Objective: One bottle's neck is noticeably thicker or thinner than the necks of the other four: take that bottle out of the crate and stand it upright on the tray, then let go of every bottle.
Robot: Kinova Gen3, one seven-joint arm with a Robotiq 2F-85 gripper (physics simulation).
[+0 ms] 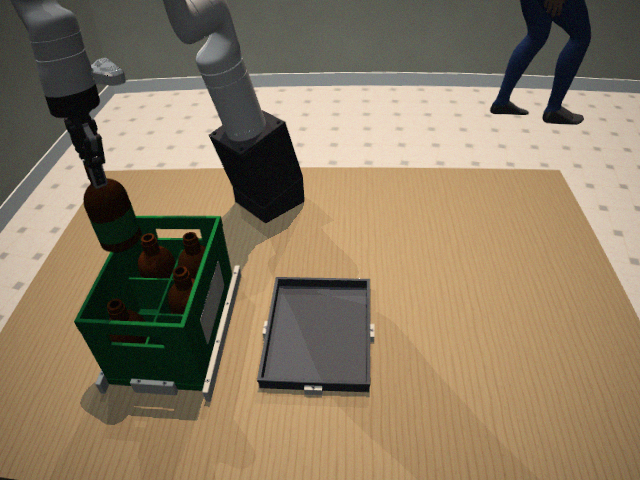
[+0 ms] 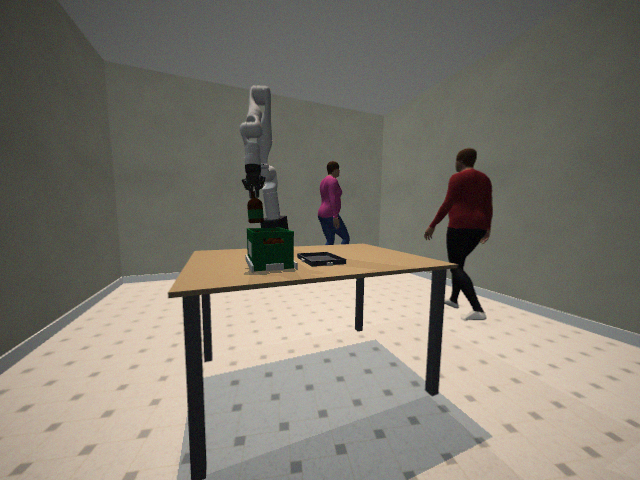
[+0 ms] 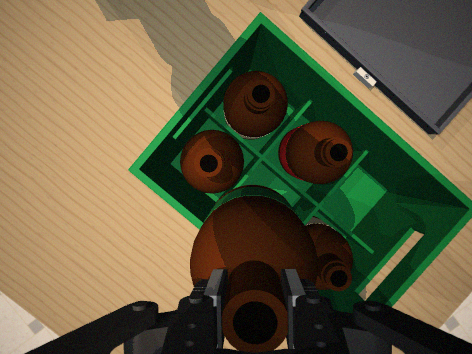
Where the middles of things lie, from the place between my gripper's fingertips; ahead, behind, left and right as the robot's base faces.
Labels:
Now: hand 4 cm short of the green crate [image 1: 178, 348], 6 cm to the right of it and 24 cm above it. The rest, counted from my hand: dark grey tray [image 1: 318, 332] 9 cm ahead, 33 cm to the left, 32 cm below; pale rail [image 1: 216, 356] 6 cm ahead, 16 cm to the left, 31 cm below.

